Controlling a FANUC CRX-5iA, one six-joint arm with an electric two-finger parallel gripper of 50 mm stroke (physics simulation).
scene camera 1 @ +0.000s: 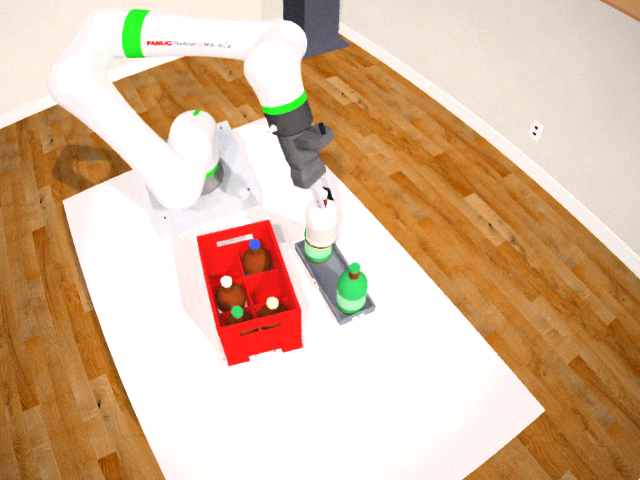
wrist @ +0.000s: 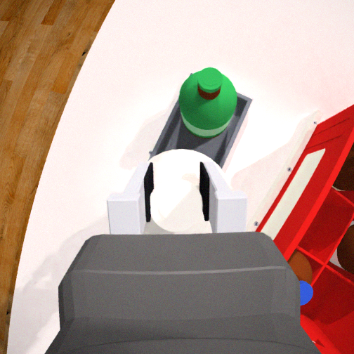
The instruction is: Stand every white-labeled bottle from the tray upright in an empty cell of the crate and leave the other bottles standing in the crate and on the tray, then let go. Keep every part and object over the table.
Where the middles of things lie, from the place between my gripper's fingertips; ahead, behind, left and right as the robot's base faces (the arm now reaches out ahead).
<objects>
My hand is 70 mm past the blue-capped bottle (scene camera 1: 256,259), 150 mm to the left of it and 190 mm above it. Also, from my hand: white-capped brown bottle (scene camera 1: 229,294) 10 mm behind, 260 mm to the right, 190 mm below.
</objects>
